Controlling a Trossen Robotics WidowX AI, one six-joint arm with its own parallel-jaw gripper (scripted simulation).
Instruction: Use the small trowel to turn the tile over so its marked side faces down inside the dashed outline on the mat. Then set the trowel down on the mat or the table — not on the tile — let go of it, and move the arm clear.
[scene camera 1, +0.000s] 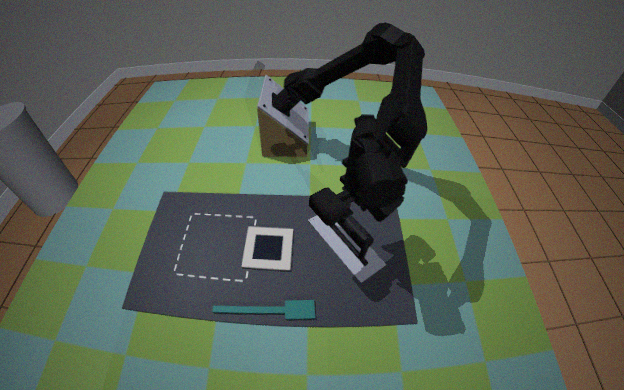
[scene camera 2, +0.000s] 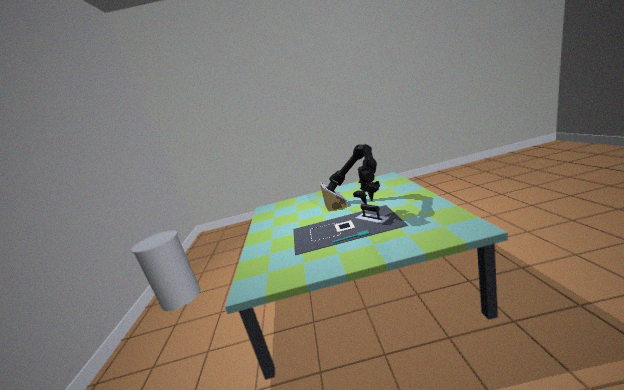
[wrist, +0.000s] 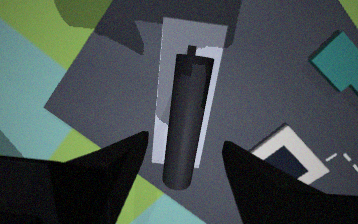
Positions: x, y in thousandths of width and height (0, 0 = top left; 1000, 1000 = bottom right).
Scene:
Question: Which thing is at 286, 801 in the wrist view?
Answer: My gripper.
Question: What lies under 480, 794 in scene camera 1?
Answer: A teal trowel.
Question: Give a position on a dark mat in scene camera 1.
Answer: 342, 635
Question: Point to a dark mat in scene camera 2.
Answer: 486, 624

